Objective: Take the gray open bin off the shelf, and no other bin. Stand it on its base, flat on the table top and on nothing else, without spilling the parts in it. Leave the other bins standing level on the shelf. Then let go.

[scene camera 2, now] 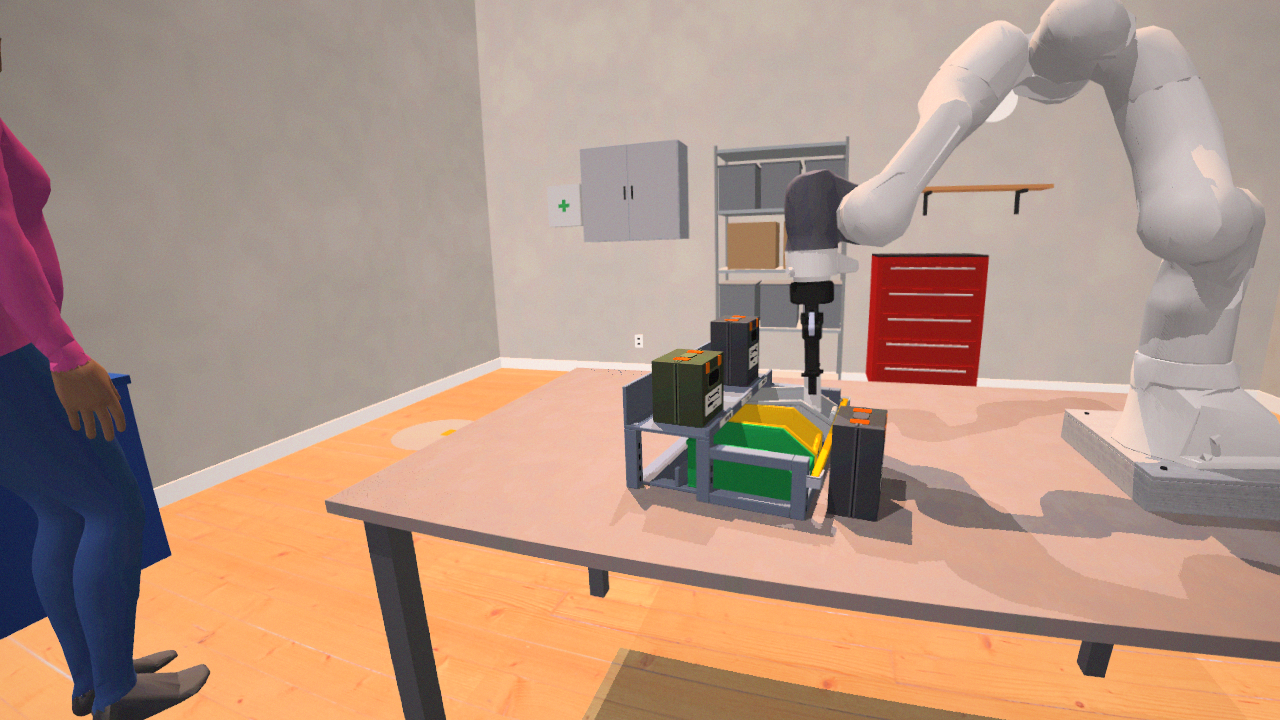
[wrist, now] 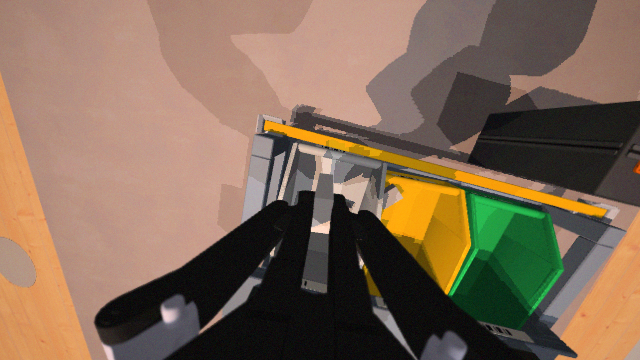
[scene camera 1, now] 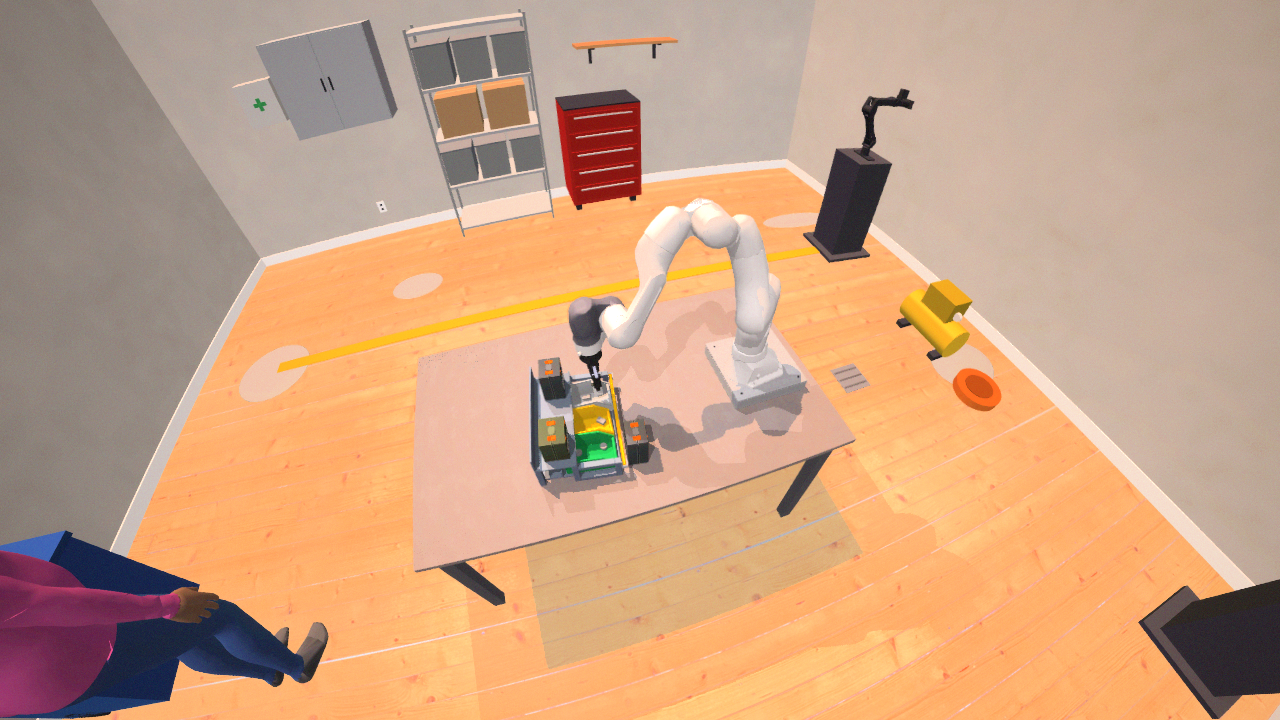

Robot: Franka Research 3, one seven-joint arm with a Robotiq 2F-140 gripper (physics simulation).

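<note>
The gray open bin (scene camera 1: 586, 395) (scene camera 2: 776, 392) (wrist: 369, 172) stands in the shelf (scene camera 1: 601, 473) (scene camera 2: 751, 454) (wrist: 259, 175), at the end far from scene camera 2, beside the yellow bin (scene camera 1: 587, 417) (scene camera 2: 760, 412) (wrist: 420, 200). The green bin (scene camera 1: 594, 447) (scene camera 2: 751, 474) (wrist: 510, 220) is on the yellow bin's other side. My gripper (scene camera 1: 597, 386) (scene camera 2: 811, 392) (wrist: 324, 186) points down, shut and empty, with its tips over or inside the gray bin's opening; the exact depth is unclear. The fingers hide much of the gray bin's inside and its parts in the wrist view.
A yellow bar (scene camera 1: 616, 402) (wrist: 435, 169) runs along the shelf's front. A dark case (scene camera 1: 550, 379) (scene camera 2: 733, 351) and an olive case (scene camera 1: 553, 440) (scene camera 2: 682, 390) stand on the shelf's upper rear level. Another dark case (scene camera 1: 638, 445) (scene camera 2: 856, 465) (wrist: 550, 135) stands on the table before the shelf.
</note>
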